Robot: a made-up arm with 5 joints.
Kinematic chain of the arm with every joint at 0, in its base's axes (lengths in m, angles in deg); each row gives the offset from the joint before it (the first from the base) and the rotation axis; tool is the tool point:
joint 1: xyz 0 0 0.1 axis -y
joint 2: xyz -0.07 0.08 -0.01 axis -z
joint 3: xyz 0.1 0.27 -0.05 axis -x
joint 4: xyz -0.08 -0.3 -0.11 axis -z
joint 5: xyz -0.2 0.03 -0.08 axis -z
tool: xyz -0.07 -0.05 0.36
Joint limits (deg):
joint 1: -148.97..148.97
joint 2: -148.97..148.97
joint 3: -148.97..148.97
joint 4: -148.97..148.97
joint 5: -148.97..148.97
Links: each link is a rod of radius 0.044 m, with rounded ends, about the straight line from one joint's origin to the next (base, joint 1, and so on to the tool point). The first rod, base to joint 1, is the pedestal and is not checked.
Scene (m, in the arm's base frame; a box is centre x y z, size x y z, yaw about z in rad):
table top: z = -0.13
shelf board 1: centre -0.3 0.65 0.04 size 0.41 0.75 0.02 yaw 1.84
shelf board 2: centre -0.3 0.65 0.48 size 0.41 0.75 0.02 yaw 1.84
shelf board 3: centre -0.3 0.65 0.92 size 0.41 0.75 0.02 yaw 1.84
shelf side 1: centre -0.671 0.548 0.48 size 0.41 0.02 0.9 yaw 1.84
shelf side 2: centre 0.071 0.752 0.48 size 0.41 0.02 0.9 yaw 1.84
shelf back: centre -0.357 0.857 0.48 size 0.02 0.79 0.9 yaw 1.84
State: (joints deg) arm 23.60 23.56 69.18 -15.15 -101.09
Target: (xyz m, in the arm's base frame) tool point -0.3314 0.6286 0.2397
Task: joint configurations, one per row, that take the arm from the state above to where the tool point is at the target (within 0.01 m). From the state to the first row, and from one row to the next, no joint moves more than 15 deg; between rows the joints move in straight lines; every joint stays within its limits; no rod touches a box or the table.
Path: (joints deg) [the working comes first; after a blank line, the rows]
Joints at the target: 27.59 -6.05 108.52 -27.18 -83.34
Straight joint move there: clear.

1: 24.93 13.69 82.29 -19.16 -95.17
2: 26.26 3.82 95.41 -23.17 -89.26
3: 27.59 -6.05 108.52 -27.18 -83.34

